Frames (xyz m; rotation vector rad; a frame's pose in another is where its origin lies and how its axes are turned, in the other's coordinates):
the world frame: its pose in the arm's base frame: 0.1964 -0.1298 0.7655 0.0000 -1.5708 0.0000
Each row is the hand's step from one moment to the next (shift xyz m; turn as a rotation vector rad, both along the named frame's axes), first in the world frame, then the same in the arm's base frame.
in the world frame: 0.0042 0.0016 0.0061 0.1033 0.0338 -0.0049
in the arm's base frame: -0.0061 0.0016 0.0042 0.0049 0.0338 0.1033
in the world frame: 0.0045 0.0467 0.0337 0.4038 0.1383 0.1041
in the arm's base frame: -0.0337 0.0467 0.0045 -0.1041 0.1383 0.4038
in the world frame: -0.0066 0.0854 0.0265 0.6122 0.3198 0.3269
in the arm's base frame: -0.0265 0.0854 -0.0066 -0.3269 0.3198 0.6122
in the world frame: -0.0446 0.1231 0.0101 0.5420 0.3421 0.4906
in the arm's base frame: -0.0101 0.1231 -0.0446 -0.4906 0.3421 0.5420
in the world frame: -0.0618 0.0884 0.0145 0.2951 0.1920 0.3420
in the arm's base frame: -0.0145 0.0884 -0.0618 -0.3420 0.1920 0.2951
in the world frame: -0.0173 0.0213 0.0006 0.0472 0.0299 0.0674
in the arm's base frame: -0.0006 0.0213 -0.0173 -0.0674 0.0299 0.0472
